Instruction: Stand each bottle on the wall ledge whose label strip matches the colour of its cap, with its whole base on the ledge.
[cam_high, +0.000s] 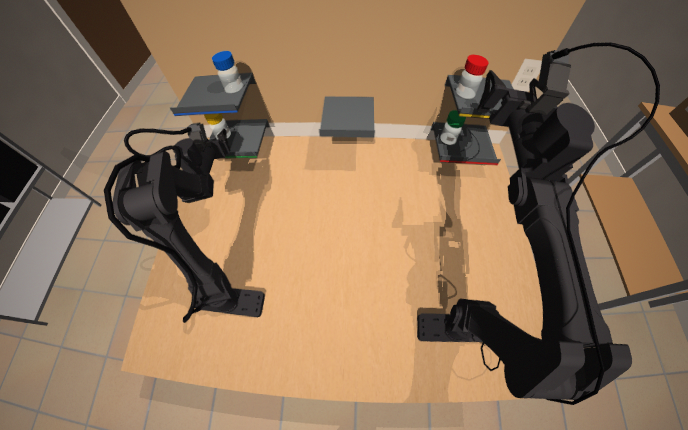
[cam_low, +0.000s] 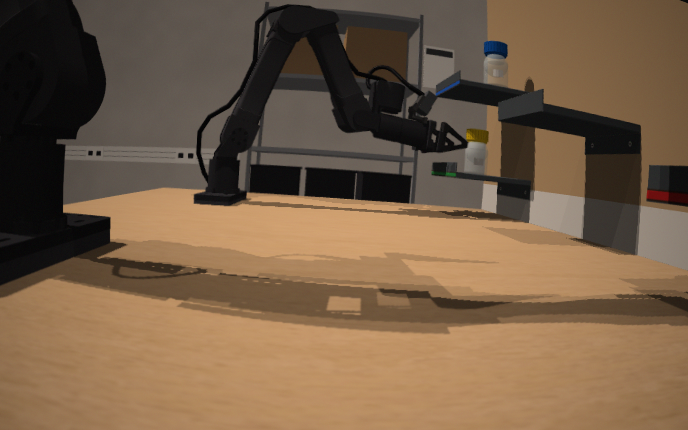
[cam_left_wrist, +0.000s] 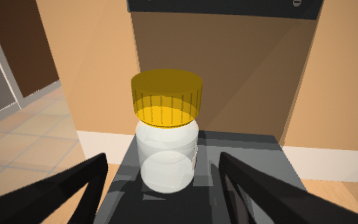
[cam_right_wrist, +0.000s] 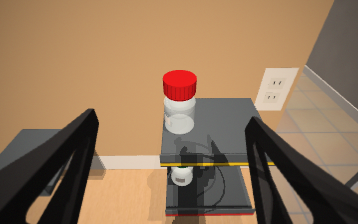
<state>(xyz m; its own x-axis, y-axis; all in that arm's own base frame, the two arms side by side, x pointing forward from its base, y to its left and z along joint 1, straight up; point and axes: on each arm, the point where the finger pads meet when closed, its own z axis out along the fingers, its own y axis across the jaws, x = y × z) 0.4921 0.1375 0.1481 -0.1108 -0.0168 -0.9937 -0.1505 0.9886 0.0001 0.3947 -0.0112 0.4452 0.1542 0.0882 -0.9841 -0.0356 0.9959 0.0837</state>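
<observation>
My left gripper is now 5 cm short of the yellow-capped bottle, 1 cm to the right of it and 2 cm above it. Also, from my left hand: blue-capped bottle (6 cm ahead, 10 cm to the right, 18 cm above); green-capped bottle (11 cm ahead, 77 cm to the right, 2 cm below); red-capped bottle (10 cm ahead, 77 cm to the right, 18 cm above).
Right now the red-capped bottle is 19 cm ahead of my right hand, 1 cm to the left of it and 13 cm below it. Also, from my right hand: blue-capped bottle: 15 cm ahead, 67 cm to the left, 13 cm below; then green-capped bottle: 20 cm ahead, 32 cm below; then yellow-capped bottle: 14 cm ahead, 78 cm to the left, 32 cm below.
</observation>
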